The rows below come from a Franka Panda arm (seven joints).
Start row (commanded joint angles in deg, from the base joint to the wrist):
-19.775 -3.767 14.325 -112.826 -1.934 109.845 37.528
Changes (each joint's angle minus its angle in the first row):
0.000 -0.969 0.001 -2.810 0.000 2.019 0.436
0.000 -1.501 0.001 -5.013 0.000 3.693 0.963
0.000 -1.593 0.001 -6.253 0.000 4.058 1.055
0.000 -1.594 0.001 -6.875 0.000 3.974 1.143
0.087 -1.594 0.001 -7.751 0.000 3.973 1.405
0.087 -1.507 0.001 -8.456 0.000 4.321 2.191
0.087 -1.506 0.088 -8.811 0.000 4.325 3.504
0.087 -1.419 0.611 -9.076 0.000 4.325 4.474
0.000 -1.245 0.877 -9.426 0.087 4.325 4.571
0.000 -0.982 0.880 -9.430 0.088 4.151 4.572
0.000 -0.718 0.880 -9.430 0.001 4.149 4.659
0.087 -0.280 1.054 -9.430 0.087 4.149 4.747
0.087 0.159 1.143 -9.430 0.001 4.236 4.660
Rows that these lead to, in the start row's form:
-19.775 -4.736 14.326 -115.636 -1.934 111.864 37.964
-19.775 -5.268 14.326 -117.839 -1.934 113.538 38.491
-19.775 -5.360 14.326 -119.079 -1.934 113.903 38.583
-19.775 -5.361 14.326 -119.701 -1.934 113.819 38.671
-19.688 -5.361 14.326 -120.577 -1.934 113.818 38.933
-19.688 -5.274 14.326 -121.282 -1.934 114.166 39.719
-19.688 -5.273 14.413 -121.637 -1.934 114.170 41.032
-19.688 -5.186 14.936 -121.902 -1.934 114.170 42.002
-19.775 -5.012 15.202 -122.252 -1.847 114.170 42.099
-19.775 -4.749 15.205 -122.256 -1.846 113.996 42.100
-19.775 -4.485 15.205 -122.256 -1.933 113.994 42.187
-19.688 -4.047 15.379 -122.256 -1.847 113.994 42.275
-19.688 -3.608 15.468 -122.256 -1.933 114.081 42.188

